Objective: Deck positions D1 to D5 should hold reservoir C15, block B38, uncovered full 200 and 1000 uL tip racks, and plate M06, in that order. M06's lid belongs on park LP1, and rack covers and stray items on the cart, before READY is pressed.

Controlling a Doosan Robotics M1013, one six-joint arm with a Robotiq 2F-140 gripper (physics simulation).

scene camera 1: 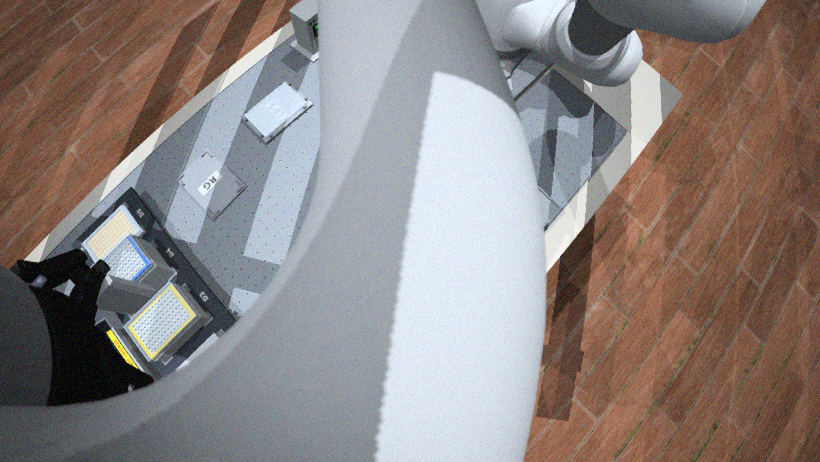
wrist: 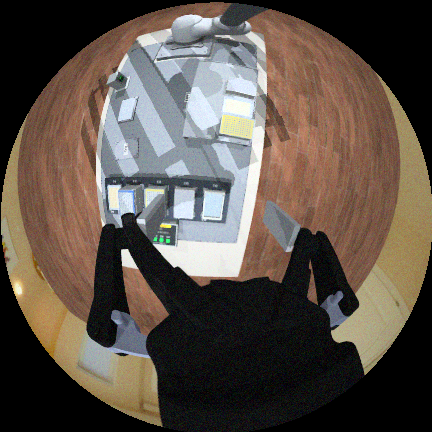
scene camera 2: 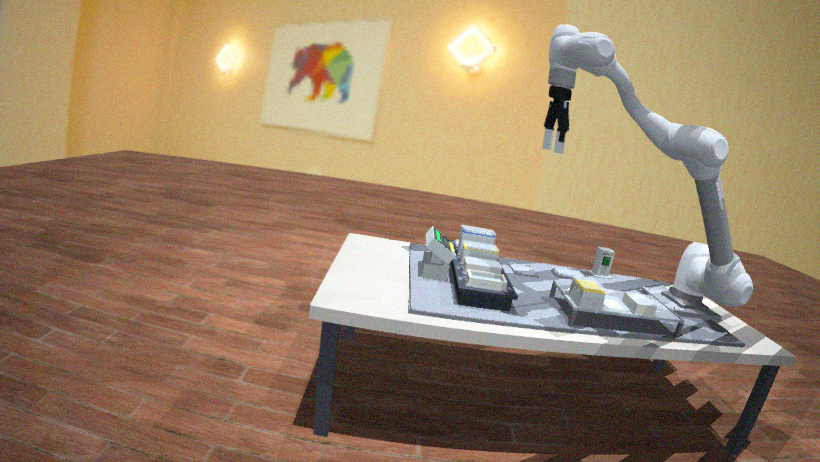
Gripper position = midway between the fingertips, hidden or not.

The gripper (scene camera 2: 552, 151) is open, with nothing in its grasp. Further things: an RG pad (scene camera 1: 229, 187) and a cart mat (wrist: 203, 113).
The gripper also shows in the wrist view (wrist: 216, 207).
